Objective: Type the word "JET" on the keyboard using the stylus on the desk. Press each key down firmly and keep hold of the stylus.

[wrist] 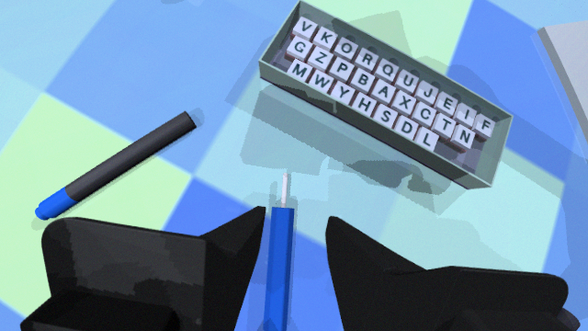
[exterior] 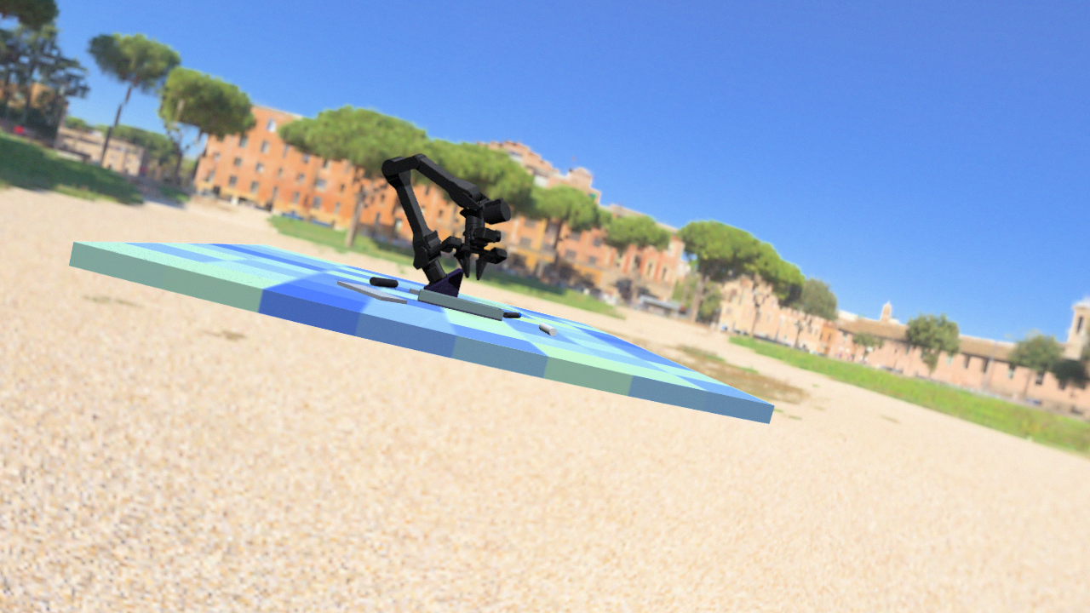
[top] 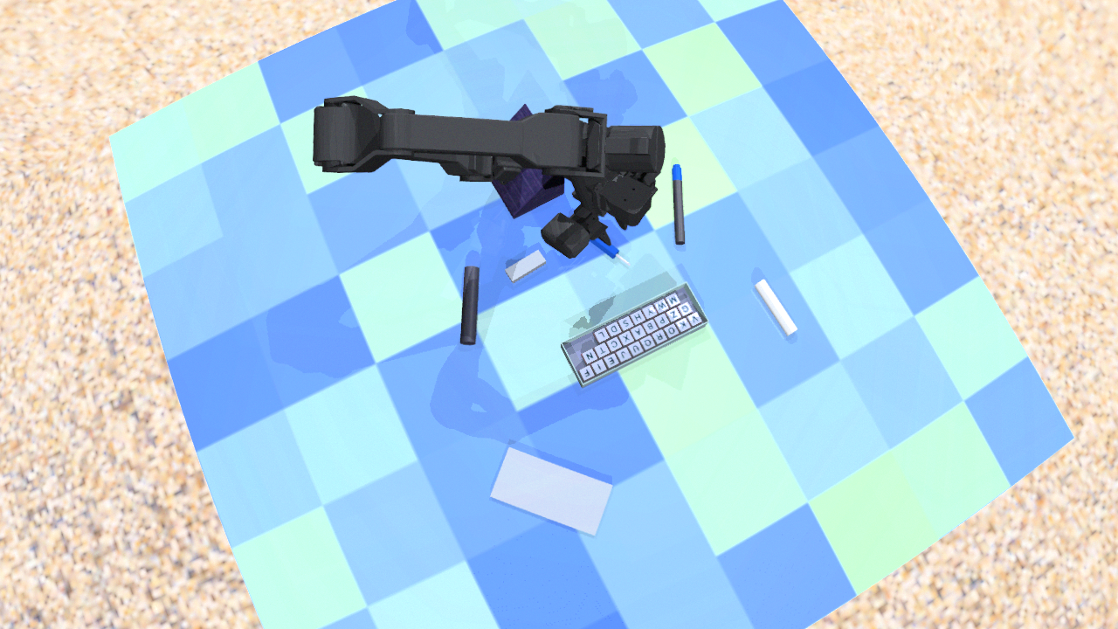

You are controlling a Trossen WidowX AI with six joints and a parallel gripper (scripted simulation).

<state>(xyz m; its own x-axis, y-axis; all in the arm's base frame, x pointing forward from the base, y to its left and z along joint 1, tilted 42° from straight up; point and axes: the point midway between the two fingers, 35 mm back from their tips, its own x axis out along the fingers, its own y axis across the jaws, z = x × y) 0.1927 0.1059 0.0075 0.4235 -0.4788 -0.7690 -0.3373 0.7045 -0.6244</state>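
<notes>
Now: gripper tip 70 mm above the stylus and 10 mm past it. From my gripper tip the other things lie so: dark cylinder: 230 mm to the right, 70 mm below, 20 mm behind; then pen with blue cap: 150 mm to the left, 70 mm below, 50 mm behind; then small grey block: 130 mm to the right, 80 mm below, 40 mm behind.
</notes>
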